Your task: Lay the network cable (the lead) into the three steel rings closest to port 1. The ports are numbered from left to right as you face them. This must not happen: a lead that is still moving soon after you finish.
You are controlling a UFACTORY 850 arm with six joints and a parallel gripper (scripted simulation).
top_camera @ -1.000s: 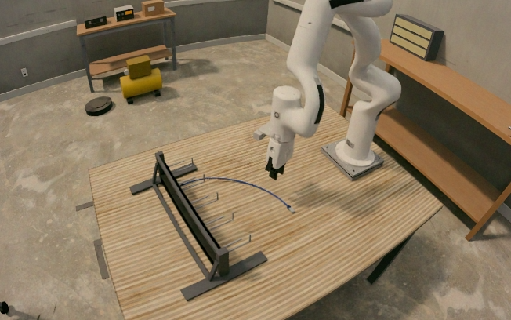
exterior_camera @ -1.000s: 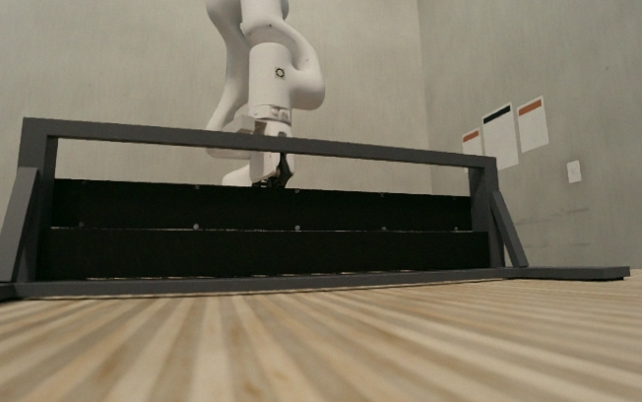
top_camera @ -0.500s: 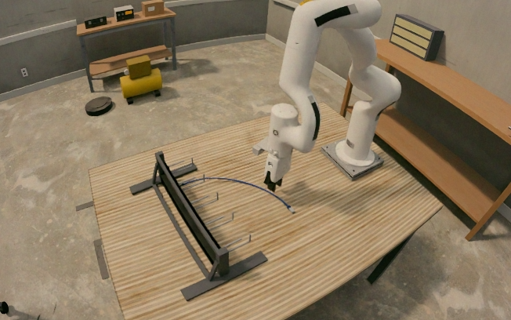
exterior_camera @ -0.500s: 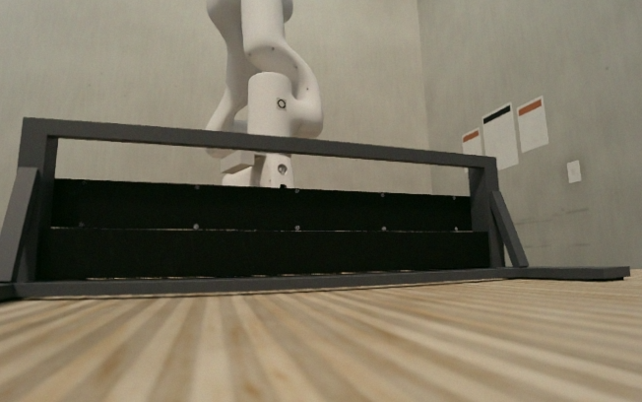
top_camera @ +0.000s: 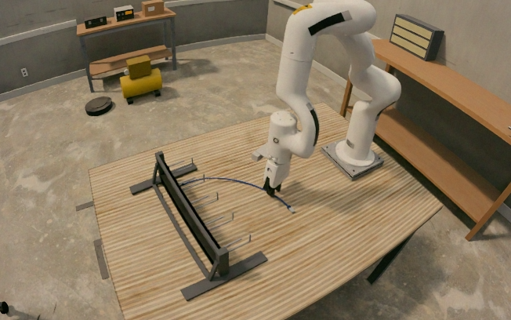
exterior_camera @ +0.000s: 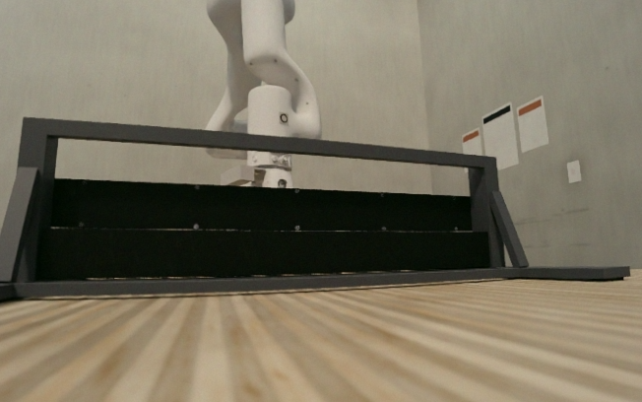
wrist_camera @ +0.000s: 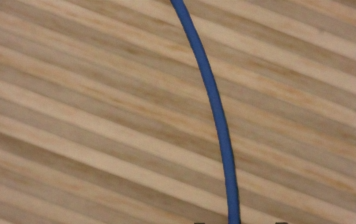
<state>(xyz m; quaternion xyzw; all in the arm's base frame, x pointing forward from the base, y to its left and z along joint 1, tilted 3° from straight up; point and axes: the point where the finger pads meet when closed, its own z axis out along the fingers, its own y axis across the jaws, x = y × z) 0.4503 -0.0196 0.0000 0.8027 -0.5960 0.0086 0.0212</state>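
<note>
Right now my hand is 10 mm past the pale plug, 90 mm to the right of it and 30 mm above it. Round my hand: dark grey rack 330 mm ahead, 40 mm to the right, 40 mm above.
</note>
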